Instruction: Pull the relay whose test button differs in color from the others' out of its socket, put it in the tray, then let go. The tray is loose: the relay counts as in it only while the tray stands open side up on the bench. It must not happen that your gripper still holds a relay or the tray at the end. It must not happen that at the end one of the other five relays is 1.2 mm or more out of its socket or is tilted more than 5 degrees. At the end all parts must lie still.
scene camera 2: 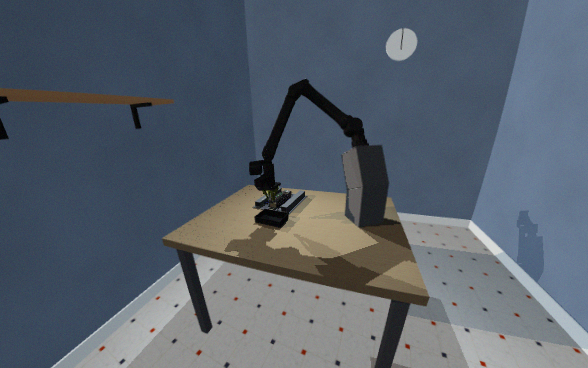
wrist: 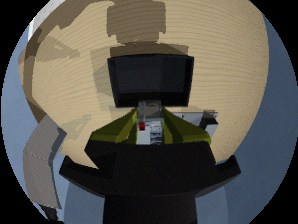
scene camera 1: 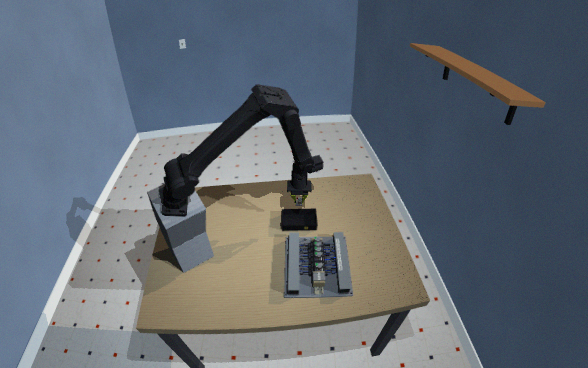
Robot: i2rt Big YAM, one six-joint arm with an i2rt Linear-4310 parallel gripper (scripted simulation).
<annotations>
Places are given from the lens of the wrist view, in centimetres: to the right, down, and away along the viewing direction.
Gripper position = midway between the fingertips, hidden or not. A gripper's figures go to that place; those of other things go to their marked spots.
my gripper (wrist: 149,111): 0, 0, 13
black tray (wrist: 165,77): 3, -8, 23
relay (wrist: 149,118): 0, 1, 10
The marked spots on the relay and the black tray are 15 cm apart.
</annotations>
